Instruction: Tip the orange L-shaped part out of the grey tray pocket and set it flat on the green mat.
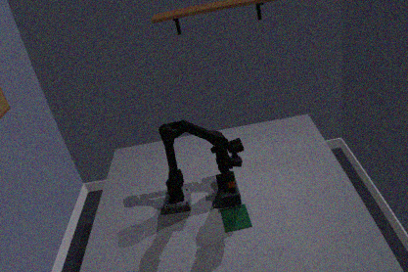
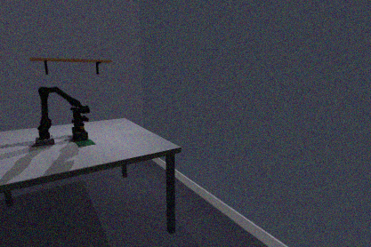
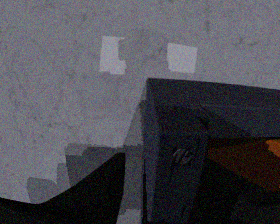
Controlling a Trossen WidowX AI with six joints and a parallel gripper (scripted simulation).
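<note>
Right now the orange L-shaped part is 1 cm behind my gripper tip, 5 cm to the right of it and 1 cm above it. The rest, counted from my gripper tip: green mat (3 cm behind, 22 cm to the right, 5 cm below).
</note>
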